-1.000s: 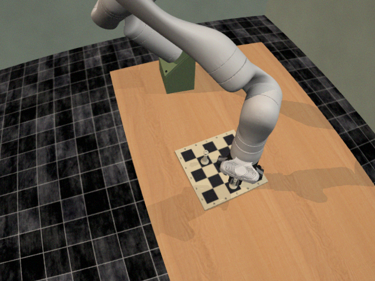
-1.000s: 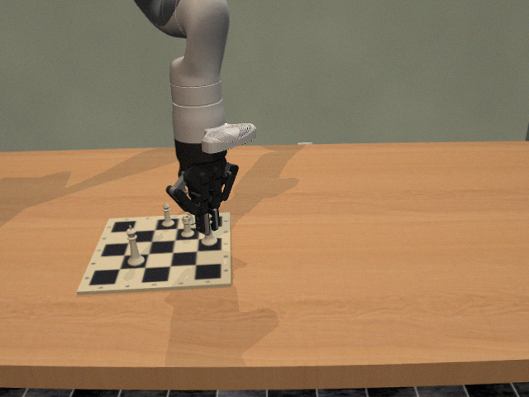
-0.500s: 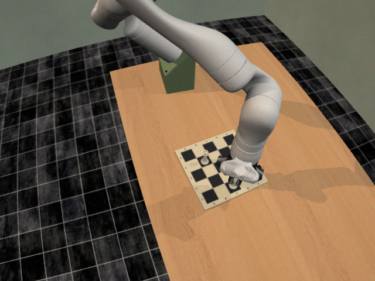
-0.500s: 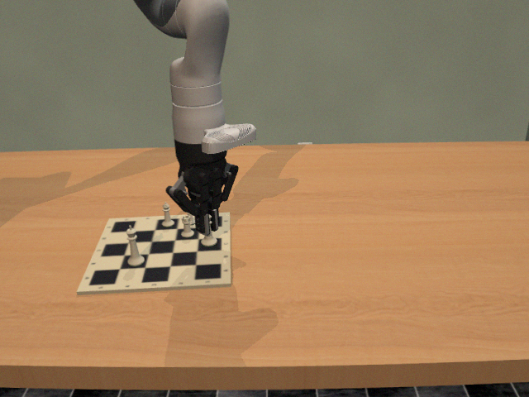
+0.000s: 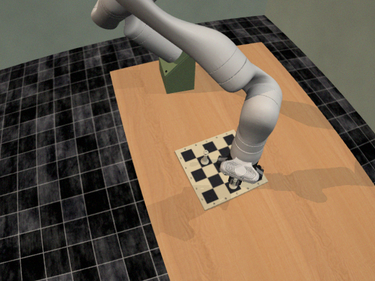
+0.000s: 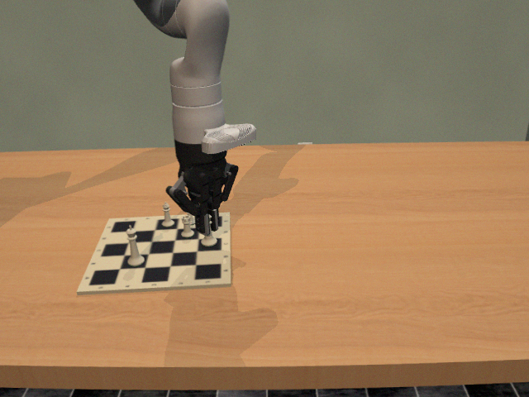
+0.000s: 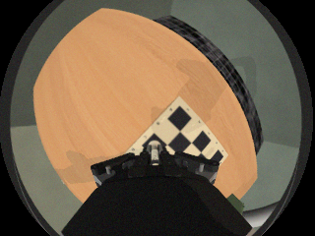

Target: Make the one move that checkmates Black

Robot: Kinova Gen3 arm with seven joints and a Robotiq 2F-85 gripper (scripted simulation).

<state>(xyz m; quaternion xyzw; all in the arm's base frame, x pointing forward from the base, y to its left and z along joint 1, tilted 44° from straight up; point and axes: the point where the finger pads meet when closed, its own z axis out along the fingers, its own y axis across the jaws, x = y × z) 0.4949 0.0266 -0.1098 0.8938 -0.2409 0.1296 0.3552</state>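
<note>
Now: the white chess piece 1 cm below my hand. Also, from my hand: white pawn 7 cm to the left, 5 cm behind, 3 cm below; chessboard 7 cm behind, 5 cm below, 2 cm to the right; black king 8 cm to the left, 2 cm behind, 1 cm below.
</note>
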